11 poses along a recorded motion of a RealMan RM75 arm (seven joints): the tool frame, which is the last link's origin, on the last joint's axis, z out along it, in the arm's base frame.
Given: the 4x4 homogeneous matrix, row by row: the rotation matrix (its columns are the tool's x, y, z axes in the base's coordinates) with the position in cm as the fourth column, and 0 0 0 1 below. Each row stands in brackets.
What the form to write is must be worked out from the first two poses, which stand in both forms.
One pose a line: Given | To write
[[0.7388, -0.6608, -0.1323, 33.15], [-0.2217, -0.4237, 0.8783, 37.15], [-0.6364, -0.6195, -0.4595, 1.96], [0, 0, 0, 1]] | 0.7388, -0.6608, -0.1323; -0.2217, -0.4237, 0.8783; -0.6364, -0.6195, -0.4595; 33.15, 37.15, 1.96
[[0.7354, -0.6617, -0.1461, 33.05], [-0.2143, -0.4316, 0.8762, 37.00], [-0.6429, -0.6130, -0.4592, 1.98], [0, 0, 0, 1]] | 0.7354, -0.6617, -0.1461; -0.2143, -0.4316, 0.8762; -0.6429, -0.6130, -0.4592; 33.05, 37.00, 1.98
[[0.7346, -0.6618, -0.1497, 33.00], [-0.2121, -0.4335, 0.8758, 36.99], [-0.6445, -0.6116, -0.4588, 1.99], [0, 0, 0, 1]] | 0.7346, -0.6618, -0.1497; -0.2121, -0.4335, 0.8758; -0.6445, -0.6116, -0.4588; 33.00, 36.99, 1.99
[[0.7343, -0.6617, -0.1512, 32.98], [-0.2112, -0.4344, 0.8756, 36.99], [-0.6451, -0.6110, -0.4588, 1.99], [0, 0, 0, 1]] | 0.7343, -0.6617, -0.1512; -0.2112, -0.4344, 0.8756; -0.6451, -0.6110, -0.4588; 32.98, 36.99, 1.99
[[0.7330, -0.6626, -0.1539, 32.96], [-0.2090, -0.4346, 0.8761, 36.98], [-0.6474, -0.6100, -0.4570, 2.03], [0, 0, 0, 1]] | 0.7330, -0.6626, -0.1539; -0.2090, -0.4346, 0.8761; -0.6474, -0.6100, -0.4570; 32.96, 36.98, 2.03
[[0.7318, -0.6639, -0.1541, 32.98], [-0.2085, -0.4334, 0.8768, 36.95], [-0.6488, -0.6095, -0.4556, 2.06], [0, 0, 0, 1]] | 0.7318, -0.6639, -0.1541; -0.2085, -0.4334, 0.8768; -0.6488, -0.6095, -0.4556; 32.98, 36.95, 2.06
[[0.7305, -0.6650, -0.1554, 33.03], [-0.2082, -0.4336, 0.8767, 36.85], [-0.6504, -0.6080, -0.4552, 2.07], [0, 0, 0, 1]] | 0.7305, -0.6650, -0.1554; -0.2082, -0.4336, 0.8767; -0.6504, -0.6080, -0.4552; 33.03, 36.85, 2.07
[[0.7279, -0.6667, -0.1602, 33.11], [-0.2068, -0.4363, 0.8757, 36.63], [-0.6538, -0.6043, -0.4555, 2.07], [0, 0, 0, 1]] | 0.7279, -0.6667, -0.1602; -0.2068, -0.4363, 0.8757; -0.6538, -0.6043, -0.4555; 33.11, 36.63, 2.07
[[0.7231, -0.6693, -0.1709, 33.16], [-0.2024, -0.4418, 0.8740, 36.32], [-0.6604, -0.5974, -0.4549, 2.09], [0, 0, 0, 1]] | 0.7231, -0.6693, -0.1709; -0.2024, -0.4418, 0.8740; -0.6604, -0.5974, -0.4549; 33.16, 36.32, 2.09
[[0.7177, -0.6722, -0.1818, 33.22], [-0.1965, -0.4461, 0.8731, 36.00], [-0.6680, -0.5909, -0.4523, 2.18], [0, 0, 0, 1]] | 0.7177, -0.6722, -0.1818; -0.1965, -0.4461, 0.8731; -0.6680, -0.5909, -0.4523; 33.22, 36.00, 2.18
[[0.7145, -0.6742, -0.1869, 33.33], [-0.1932, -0.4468, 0.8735, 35.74], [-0.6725, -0.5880, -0.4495, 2.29], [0, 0, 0, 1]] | 0.7145, -0.6742, -0.1869; -0.1932, -0.4468, 0.8735; -0.6725, -0.5880, -0.4495; 33.33, 35.74, 2.29
